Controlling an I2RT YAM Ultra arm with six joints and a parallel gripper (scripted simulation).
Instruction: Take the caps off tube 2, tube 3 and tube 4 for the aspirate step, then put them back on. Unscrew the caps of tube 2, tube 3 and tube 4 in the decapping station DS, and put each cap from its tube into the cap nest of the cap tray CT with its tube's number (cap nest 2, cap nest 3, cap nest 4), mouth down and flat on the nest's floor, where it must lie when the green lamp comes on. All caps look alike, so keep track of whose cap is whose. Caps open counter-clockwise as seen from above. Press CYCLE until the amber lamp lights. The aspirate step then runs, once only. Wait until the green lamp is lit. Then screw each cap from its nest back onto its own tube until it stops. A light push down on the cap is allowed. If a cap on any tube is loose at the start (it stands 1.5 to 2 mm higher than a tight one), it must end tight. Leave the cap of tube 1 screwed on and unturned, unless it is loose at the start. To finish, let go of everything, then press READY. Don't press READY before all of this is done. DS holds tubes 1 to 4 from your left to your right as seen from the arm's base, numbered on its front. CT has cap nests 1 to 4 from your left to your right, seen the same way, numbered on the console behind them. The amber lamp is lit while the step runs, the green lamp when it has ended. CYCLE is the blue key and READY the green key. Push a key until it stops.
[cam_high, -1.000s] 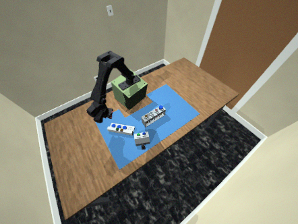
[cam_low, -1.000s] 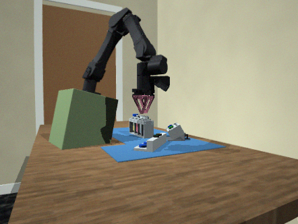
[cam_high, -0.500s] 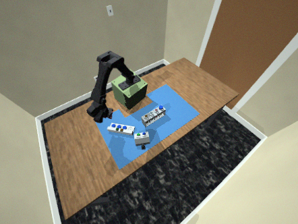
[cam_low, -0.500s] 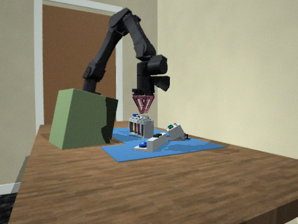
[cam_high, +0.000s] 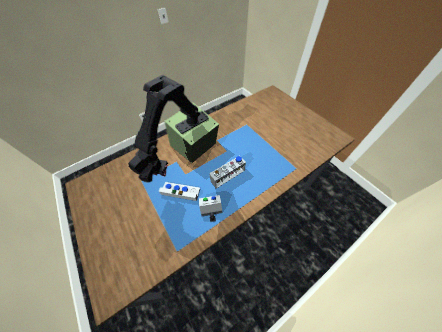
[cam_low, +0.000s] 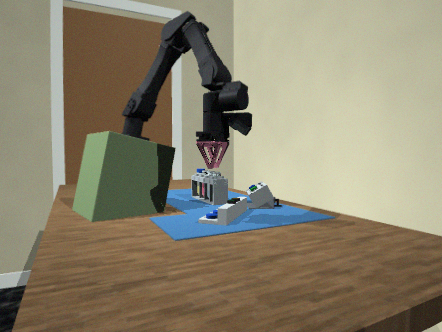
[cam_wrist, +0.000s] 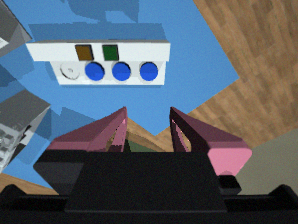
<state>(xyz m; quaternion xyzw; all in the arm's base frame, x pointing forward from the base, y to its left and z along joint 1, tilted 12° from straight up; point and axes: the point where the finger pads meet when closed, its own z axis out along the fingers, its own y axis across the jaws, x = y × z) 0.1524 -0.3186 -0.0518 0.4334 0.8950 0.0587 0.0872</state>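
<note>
My gripper is now 23 cm short of the green key, 11 cm to the right of it and 9 cm above it. The rest, counted from my hand: blue cycle key 25 cm ahead, 15 cm to the left, 9 cm below; key box 26 cm ahead, 13 cm to the left, 11 cm below.
</note>
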